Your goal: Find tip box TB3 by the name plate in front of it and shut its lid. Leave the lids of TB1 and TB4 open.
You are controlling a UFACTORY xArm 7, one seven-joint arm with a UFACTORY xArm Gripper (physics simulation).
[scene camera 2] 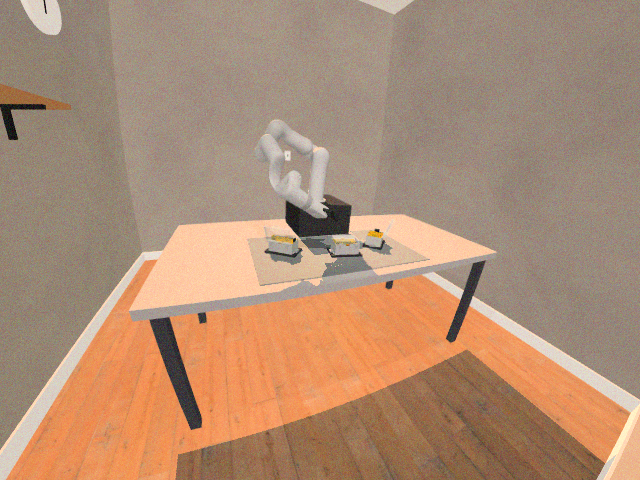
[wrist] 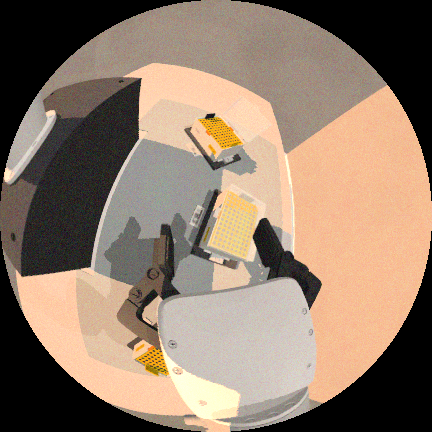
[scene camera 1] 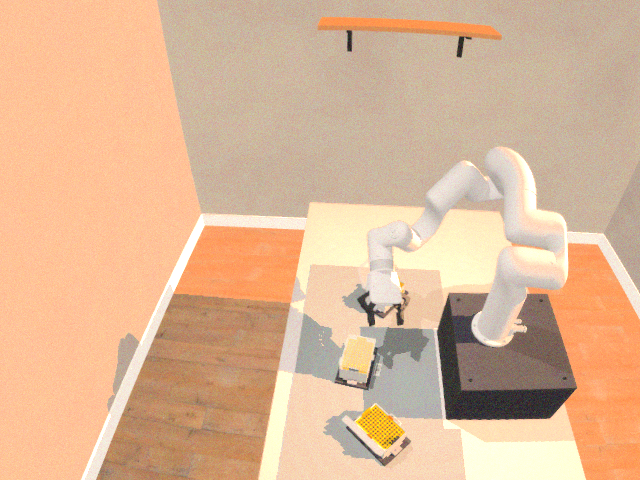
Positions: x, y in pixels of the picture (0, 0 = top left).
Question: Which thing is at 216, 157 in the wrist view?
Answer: A tip box TB4.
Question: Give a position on a tip box TB3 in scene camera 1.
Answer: At 345, 377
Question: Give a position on a thin mat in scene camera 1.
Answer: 408, 387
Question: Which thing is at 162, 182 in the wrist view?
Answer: A thin mat.
